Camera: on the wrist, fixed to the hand. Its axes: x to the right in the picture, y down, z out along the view.
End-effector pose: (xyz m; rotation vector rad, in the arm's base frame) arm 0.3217 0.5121 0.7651 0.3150 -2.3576 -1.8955
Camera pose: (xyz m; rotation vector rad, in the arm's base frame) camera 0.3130 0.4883 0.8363 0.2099 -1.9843 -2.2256
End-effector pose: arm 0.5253 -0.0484 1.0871 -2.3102 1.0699 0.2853
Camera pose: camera 0.4811 -0.1097 1.0860 -2.5715 1.1448 0.5365
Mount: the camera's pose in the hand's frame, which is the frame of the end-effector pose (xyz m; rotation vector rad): 0.0101 0.0654 -0.0366 -0.3359 -0.0148 0.0493
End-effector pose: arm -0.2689 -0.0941 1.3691 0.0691 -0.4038 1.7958
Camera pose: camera -0.3277 -0.0870 1.3220 -0.1642 -0.7172 1.7536
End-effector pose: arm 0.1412 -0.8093 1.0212 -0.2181 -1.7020 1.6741
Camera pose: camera 0.1319 -0.7650 0.9606 -0.4087 -1.9973 1.4174
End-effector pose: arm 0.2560 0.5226 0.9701 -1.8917 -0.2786 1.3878
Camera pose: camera 0.2760 0.4672 0.9227 -2.1723 -0.5017 1.4591
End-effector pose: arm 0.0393 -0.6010 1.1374 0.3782 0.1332 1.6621
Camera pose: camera -0.0350 -0.5948 1.1248 0.1396 -0.1667 1.6935
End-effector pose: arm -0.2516 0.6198 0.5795 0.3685 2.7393 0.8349
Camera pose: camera -0.2616 0.6569 0.6446 0.3708 2.5210 1.2732
